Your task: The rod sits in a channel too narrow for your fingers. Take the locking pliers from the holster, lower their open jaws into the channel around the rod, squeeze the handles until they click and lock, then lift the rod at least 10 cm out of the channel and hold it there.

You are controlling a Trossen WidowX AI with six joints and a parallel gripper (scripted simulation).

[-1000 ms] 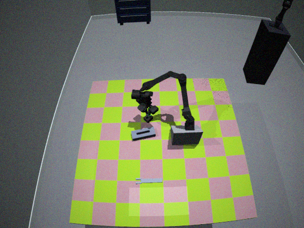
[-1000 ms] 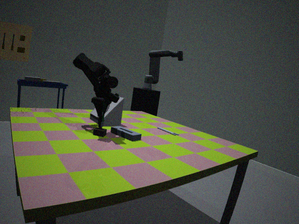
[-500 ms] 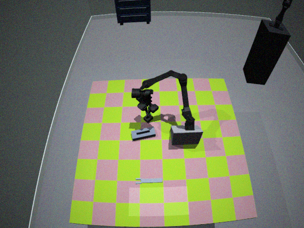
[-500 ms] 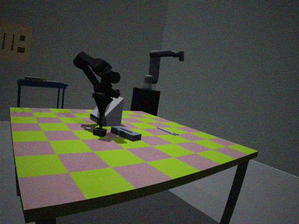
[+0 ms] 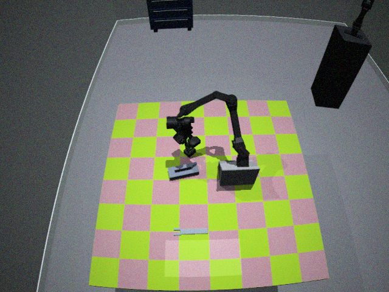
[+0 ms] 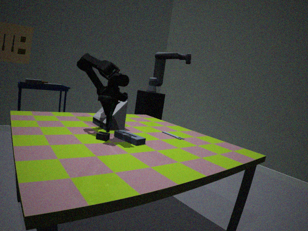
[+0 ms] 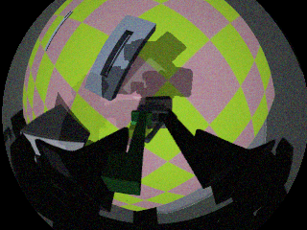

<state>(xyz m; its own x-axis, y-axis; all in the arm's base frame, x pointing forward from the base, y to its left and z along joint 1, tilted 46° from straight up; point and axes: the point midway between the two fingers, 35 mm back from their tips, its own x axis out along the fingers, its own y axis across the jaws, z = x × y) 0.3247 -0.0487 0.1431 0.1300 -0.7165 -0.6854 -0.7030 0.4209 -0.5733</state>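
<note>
Now: the grey channel block 10 mm ahead of my gripper tip, 130 mm to the left of it and 120 mm below it. Also, from my gripper tip: small dark holster 10 mm behind, 20 mm to the right, 130 mm below; thin flat grey tool 40 mm behind, 500 mm to the left, 130 mm below.
</note>
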